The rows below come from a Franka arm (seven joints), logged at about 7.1 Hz.
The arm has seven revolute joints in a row. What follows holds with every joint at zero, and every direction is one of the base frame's. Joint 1 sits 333 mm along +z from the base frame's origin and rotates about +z. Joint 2 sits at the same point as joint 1 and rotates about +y. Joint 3 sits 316 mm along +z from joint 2 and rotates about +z. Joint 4 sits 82.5 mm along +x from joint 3 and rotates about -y. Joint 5 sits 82.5 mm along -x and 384 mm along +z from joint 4 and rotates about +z. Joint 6 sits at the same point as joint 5 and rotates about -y. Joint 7 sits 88 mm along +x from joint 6 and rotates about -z. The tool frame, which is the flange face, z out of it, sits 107 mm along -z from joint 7; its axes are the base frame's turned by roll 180, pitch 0 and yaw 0 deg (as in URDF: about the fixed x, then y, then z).
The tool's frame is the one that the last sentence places.
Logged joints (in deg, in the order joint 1, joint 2, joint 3, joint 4, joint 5, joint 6, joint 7), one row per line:
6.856, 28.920, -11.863, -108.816, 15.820, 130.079, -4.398
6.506, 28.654, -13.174, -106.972, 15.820, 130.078, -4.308
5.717, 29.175, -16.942, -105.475, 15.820, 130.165, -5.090
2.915, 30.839, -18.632, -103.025, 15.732, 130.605, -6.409
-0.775, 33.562, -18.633, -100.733, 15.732, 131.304, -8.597
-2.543, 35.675, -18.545, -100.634, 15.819, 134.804, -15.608
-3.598, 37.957, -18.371, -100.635, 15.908, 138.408, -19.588
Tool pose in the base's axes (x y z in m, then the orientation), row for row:
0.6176, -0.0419, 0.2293, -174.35, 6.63, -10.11
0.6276, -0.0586, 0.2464, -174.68, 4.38, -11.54
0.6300, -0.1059, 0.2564, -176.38, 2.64, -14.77
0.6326, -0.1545, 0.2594, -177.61, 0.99, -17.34
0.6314, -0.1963, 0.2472, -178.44, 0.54, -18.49
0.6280, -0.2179, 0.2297, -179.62, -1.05, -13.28
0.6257, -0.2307, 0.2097, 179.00, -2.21, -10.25
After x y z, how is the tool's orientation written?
As angles about the fixed x, y, z axes (roll, pitch, yaw), in degrees.
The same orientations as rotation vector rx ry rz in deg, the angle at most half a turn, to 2 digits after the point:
-172.83, 15.79, 9.26
-173.26, 17.82, 5.81
-174.56, 22.75, 3.31
-175.45, 26.79, 0.96
-176.05, 28.67, 0.44
-178.53, 20.78, -1.70
178.06, -16.00, 3.30

